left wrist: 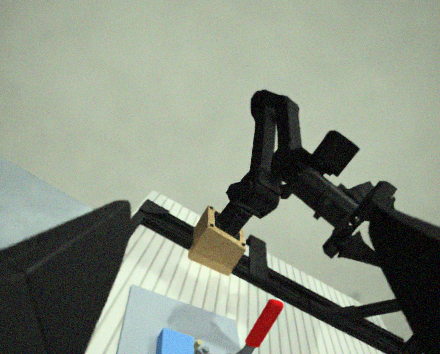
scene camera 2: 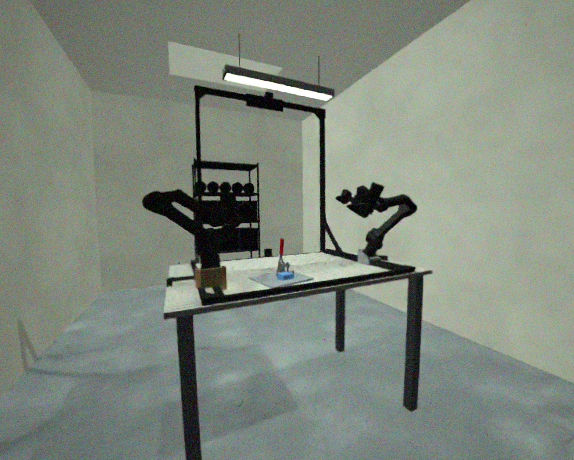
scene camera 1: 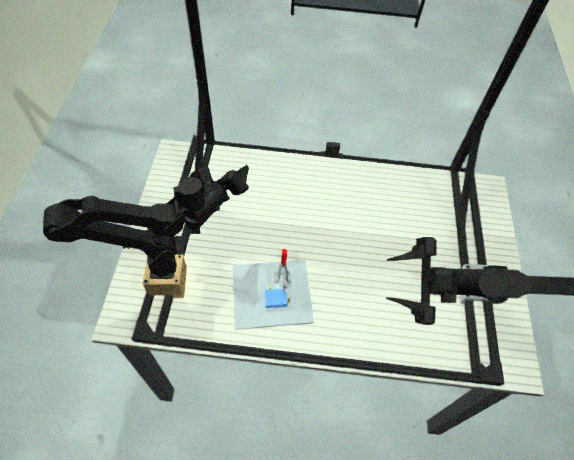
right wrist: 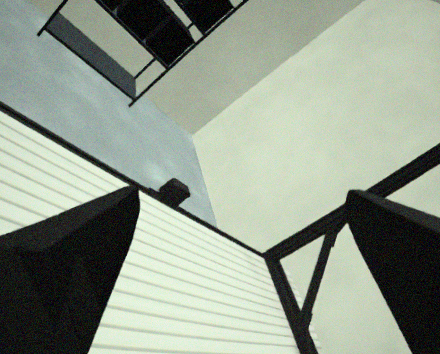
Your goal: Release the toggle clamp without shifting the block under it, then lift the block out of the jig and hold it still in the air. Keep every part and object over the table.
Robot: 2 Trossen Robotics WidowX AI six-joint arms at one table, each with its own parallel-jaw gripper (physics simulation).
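Places are measured from the left arm's base along level axes (x right, y back, z down), in centimetres.
Pixels of known places: left gripper, fingertip midpoint: (left wrist: 251, 216) (scene camera 2: 341, 201) (scene camera 1: 386, 278); right gripper, fingertip midpoint: (scene camera 1: 239, 169) (right wrist: 244, 199); left arm's base, origin of the base link: (scene camera 2: 369, 253); right arm's base, origin of the base link: (left wrist: 226, 226) (scene camera 2: 210, 267) (scene camera 1: 163, 269).
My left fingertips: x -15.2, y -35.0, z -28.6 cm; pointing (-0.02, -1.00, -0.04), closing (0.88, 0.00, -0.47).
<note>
Ahead of a thing's pixels: the offset from my left fingertips to its top centre. "spot": to the spot under its first point.
A blue block {dx +9.2, dy -23.8, dz +31.3 cm} (scene camera 1: 276, 299) (scene camera 2: 285, 275) (left wrist: 175, 342) sits on a thin grey plate {dx +11.5, dy -25.1, dz +33.5 cm} (scene camera 1: 250, 316) (left wrist: 145, 302), with small yellowish parts at its edges. The toggle clamp {dx +13.9, dy -21.9, dz +16.5 cm} (scene camera 1: 283, 276) (scene camera 2: 281, 266) stands behind it on the plate. Its red handle {spot: dx +14.7, dy -22.1, dz +18.3 cm} (scene camera 1: 284, 257) (scene camera 2: 281, 246) (left wrist: 264, 323) points up. Whether the clamp's tip touches the block is too small to tell. My left gripper (scene camera 1: 387, 279) is open and empty, raised well to the right of the block. My right gripper (scene camera 1: 244, 180) (right wrist: 244, 199) is open and empty, raised behind and to the left of the plate; neither touches block or clamp.
A tan mounting block (scene camera 1: 165, 286) (scene camera 2: 210, 278) (left wrist: 215, 251) bears the right arm at the left. Black frame rails run along the table edges, with tall posts at both sides. A small black box {spot: dx +64.9, dy -6.6, dz +29.5 cm} (scene camera 1: 332, 148) (right wrist: 174, 192) sits at the back rail.
</note>
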